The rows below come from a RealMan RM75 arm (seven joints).
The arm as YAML. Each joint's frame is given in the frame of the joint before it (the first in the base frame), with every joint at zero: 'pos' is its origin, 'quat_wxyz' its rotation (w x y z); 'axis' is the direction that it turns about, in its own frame. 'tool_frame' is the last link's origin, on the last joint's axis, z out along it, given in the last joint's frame.
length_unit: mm
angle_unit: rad
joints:
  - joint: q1
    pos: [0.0, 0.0, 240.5]
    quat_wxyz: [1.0, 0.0, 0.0, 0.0]
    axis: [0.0, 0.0, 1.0]
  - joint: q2
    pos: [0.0, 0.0, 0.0]
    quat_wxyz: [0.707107, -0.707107, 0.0, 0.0]
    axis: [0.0, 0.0, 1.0]
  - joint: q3
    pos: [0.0, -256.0, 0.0]
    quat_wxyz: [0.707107, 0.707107, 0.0, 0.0]
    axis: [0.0, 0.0, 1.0]
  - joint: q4
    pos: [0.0, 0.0, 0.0]
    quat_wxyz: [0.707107, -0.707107, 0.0, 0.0]
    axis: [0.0, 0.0, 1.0]
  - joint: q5
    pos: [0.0, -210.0, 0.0]
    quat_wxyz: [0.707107, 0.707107, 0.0, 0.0]
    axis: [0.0, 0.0, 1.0]
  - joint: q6
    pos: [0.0, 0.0, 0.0]
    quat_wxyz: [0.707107, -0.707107, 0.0, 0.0]
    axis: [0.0, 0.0, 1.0]
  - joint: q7
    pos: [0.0, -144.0, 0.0]
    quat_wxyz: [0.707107, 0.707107, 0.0, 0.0]
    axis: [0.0, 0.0, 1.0]
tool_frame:
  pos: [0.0, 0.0, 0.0]
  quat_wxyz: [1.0, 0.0, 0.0, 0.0]
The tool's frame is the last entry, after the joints.
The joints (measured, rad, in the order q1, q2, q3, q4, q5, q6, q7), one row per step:
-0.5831 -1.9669 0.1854 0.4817 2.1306 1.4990 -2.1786
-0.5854 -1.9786 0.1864 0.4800 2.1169 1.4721 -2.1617
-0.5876 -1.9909 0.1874 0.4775 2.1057 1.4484 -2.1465
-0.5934 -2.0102 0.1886 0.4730 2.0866 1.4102 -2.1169
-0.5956 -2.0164 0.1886 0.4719 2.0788 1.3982 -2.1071
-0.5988 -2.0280 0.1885 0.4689 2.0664 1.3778 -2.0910
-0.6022 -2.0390 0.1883 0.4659 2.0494 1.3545 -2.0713
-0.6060 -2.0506 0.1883 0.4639 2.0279 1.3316 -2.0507
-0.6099 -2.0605 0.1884 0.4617 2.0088 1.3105 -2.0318
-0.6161 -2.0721 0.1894 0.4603 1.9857 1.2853 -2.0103
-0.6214 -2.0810 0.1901 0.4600 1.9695 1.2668 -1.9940
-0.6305 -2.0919 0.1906 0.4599 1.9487 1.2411 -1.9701
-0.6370 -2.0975 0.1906 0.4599 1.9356 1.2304 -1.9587
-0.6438 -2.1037 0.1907 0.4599 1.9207 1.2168 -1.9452
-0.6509 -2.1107 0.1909 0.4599 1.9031 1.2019 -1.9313
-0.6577 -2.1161 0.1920 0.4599 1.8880 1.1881 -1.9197
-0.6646 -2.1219 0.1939 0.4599 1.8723 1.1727 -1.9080
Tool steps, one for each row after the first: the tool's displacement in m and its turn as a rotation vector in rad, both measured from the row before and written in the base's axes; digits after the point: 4 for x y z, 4 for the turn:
0.0004 0.0026 -0.0038 0.0207 0.0053 0.0057
0.0007 0.0019 -0.0046 0.0155 0.0032 0.0053
0.0019 0.0037 -0.0072 0.0269 0.0082 0.0044
0.0008 0.0013 -0.0020 0.0102 0.0018 0.0011
0.0013 0.0018 -0.0043 0.0149 0.0015 0.0034
0.0012 0.0024 -0.0034 0.0208 0.0032 0.0039
0.0016 0.0026 -0.0030 0.0240 0.0013 0.0033
0.0015 0.0025 -0.0026 0.0211 0.0021 0.0035
0.0023 0.0034 -0.0027 0.0247 0.0031 0.0036
0.0019 0.0026 -0.0021 0.0175 0.0034 0.0021
0.0029 0.0041 -0.0023 0.0242 0.0080 0.0014
0.0026 0.0026 -0.0009 0.0132 0.0006 -0.0022
0.0025 0.0028 -0.0009 0.0154 0.0019 -0.0006
0.0027 0.0029 -0.0010 0.0171 0.0003 0.0006
0.0024 0.0028 -0.0007 0.0143 0.0013 0.0007
0.0024 0.0028 -0.0009 0.0141 0.0016 0.0019

